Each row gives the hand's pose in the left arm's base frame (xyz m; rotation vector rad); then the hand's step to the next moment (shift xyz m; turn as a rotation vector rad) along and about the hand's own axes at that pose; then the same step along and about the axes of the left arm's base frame.
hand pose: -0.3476 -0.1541 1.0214 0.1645 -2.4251 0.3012
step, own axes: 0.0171 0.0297 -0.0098 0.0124 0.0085 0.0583
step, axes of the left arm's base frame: -0.0128 0.0305 0.0132 -0.0471 -0.0073 -0.0368
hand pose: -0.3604 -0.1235 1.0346 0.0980 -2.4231 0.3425
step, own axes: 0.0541 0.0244 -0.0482 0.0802 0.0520 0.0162
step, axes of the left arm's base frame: -0.0154 0.0376 0.0648 -0.0799 0.0472 0.0281
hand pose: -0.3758 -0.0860 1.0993 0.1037 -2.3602 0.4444
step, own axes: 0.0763 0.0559 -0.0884 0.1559 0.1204 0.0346
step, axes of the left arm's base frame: -0.0101 0.0867 0.0956 -0.1611 0.1088 0.0470
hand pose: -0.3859 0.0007 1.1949 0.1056 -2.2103 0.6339
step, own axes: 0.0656 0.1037 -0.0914 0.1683 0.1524 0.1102
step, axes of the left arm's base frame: -0.0090 0.1423 0.0556 -0.2307 0.1024 0.0022
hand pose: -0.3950 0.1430 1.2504 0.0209 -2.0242 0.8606
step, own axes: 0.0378 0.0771 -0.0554 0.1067 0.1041 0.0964
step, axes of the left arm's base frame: -0.0068 0.1019 0.0040 -0.1683 0.0552 -0.0120
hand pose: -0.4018 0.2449 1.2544 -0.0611 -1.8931 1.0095
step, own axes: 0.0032 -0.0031 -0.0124 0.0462 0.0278 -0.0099
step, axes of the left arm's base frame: 0.0088 0.0070 0.0069 -0.0274 0.0444 0.0168
